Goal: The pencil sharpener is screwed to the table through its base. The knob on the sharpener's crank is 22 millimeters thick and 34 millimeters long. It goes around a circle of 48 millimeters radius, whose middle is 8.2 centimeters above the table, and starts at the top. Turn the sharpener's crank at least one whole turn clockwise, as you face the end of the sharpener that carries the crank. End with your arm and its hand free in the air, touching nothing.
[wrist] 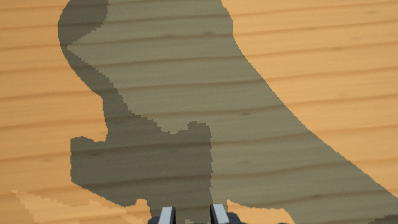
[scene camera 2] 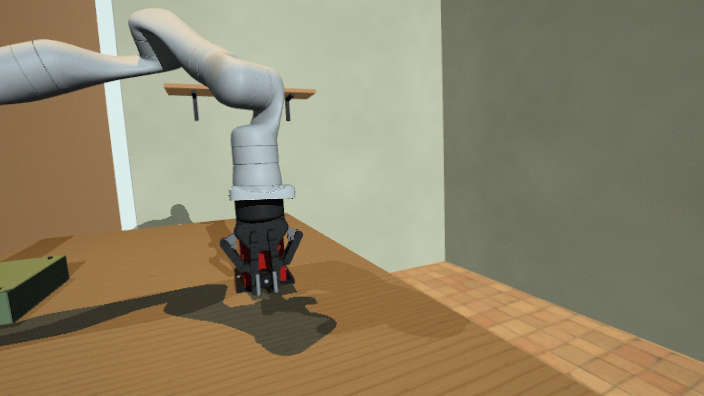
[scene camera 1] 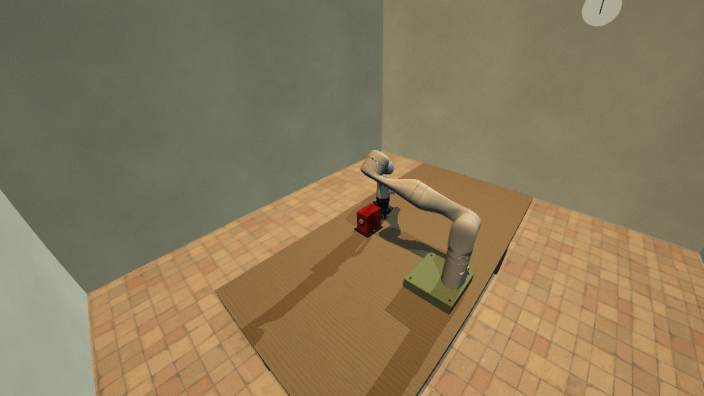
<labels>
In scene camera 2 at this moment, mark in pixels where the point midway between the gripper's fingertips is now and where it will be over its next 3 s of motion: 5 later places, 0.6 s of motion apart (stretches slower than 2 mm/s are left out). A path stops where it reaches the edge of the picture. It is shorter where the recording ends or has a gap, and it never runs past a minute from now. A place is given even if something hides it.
The gripper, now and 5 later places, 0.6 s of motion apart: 267, 292; 259, 292; 243, 283; 236, 266; 236, 263; 244, 246
</labels>
